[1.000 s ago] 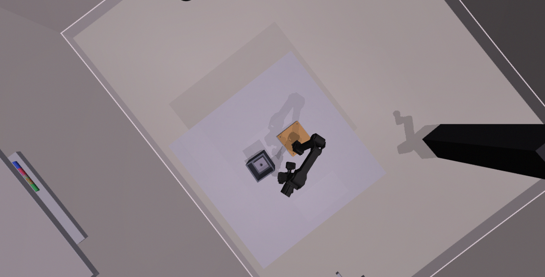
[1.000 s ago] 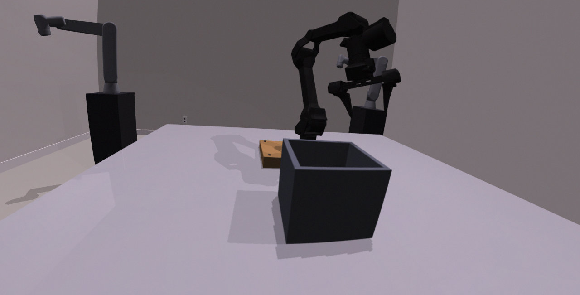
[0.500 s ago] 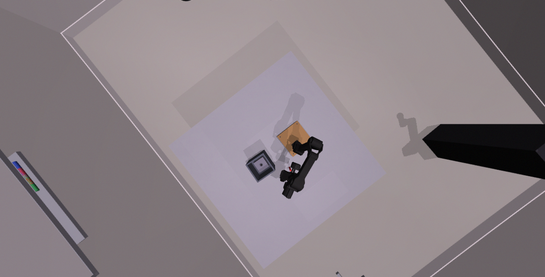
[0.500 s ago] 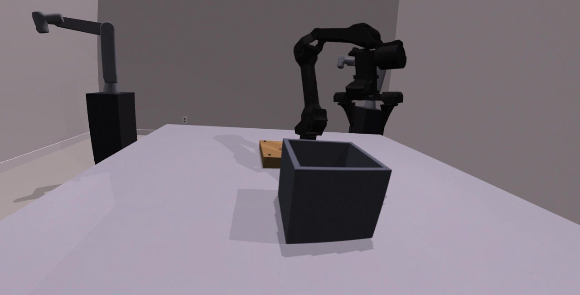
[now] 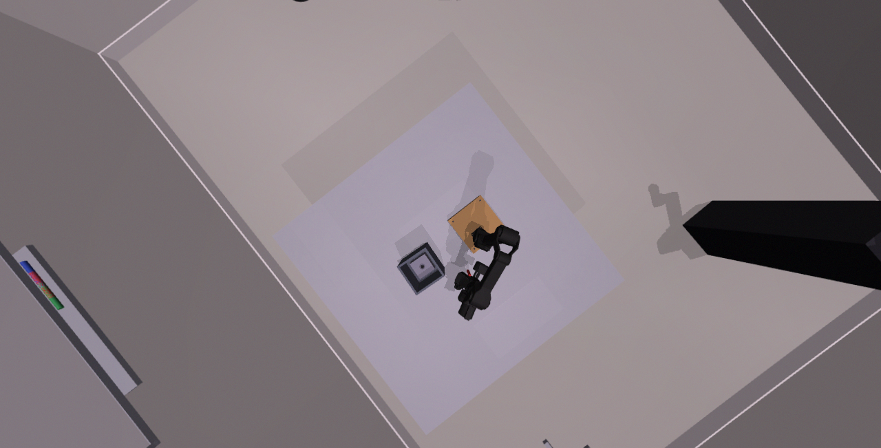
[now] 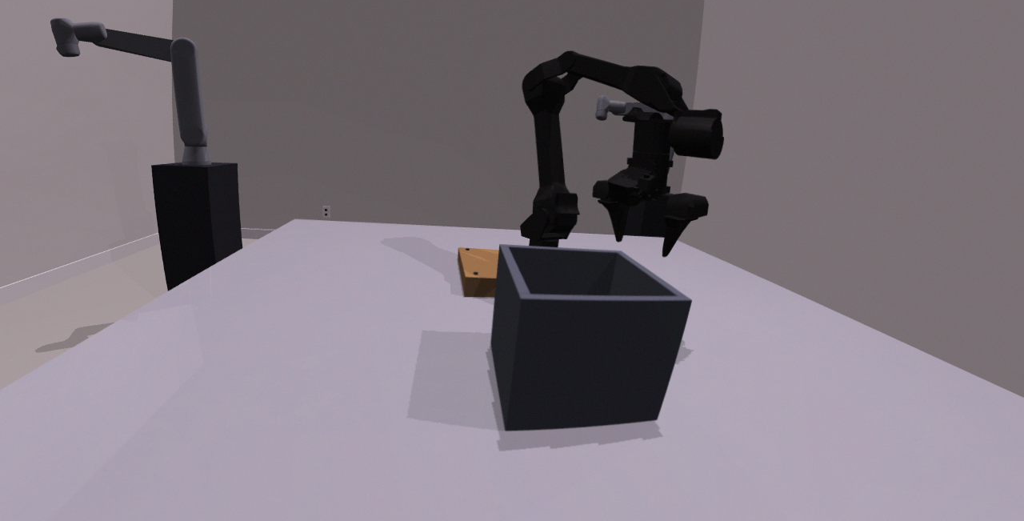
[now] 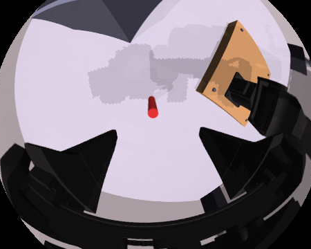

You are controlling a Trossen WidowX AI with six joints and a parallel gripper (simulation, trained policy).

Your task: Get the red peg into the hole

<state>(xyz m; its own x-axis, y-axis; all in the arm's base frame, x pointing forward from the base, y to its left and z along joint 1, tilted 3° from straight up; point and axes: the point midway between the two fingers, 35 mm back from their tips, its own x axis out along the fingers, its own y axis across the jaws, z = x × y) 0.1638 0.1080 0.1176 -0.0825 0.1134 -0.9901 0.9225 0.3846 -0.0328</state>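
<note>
Now: the red peg 80 mm below my gripper tip and 10 mm ahead of it. The rest, counted from my gripper tip: pale plate: 180 mm to the right, 160 mm ahead, 70 mm below.
</note>
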